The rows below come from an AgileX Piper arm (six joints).
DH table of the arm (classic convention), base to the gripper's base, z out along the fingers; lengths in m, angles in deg. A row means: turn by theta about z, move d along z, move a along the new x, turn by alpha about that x. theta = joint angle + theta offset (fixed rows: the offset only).
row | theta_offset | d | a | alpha
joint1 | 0 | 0.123 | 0 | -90
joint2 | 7.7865 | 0 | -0.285 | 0
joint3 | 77.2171 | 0 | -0.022 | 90
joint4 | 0 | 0.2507 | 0 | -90
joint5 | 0 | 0 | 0 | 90
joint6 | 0 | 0.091 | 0 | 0
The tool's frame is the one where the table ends.
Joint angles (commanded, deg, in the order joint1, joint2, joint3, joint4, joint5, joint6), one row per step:
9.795, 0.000, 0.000, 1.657, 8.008, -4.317
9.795, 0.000, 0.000, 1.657, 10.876, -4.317
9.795, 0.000, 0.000, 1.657, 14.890, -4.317
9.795, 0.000, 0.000, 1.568, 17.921, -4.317
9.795, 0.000, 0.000, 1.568, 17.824, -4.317
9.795, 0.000, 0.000, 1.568, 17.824, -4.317
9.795, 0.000, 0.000, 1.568, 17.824, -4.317
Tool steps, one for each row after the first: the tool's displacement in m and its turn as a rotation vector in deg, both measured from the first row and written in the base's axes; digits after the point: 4 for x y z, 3 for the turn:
-0.0004, 0.0001, -0.0045, -0.495, 2.824, 0.083
-0.0013, 0.0001, -0.0109, -1.187, 6.776, 0.198
-0.0022, 0.0000, -0.0156, -1.797, 9.745, 0.270
-0.0022, 0.0000, -0.0154, -1.780, 9.650, 0.267
-0.0022, 0.0000, -0.0154, -1.780, 9.650, 0.267
-0.0022, 0.0000, -0.0154, -1.780, 9.650, 0.267

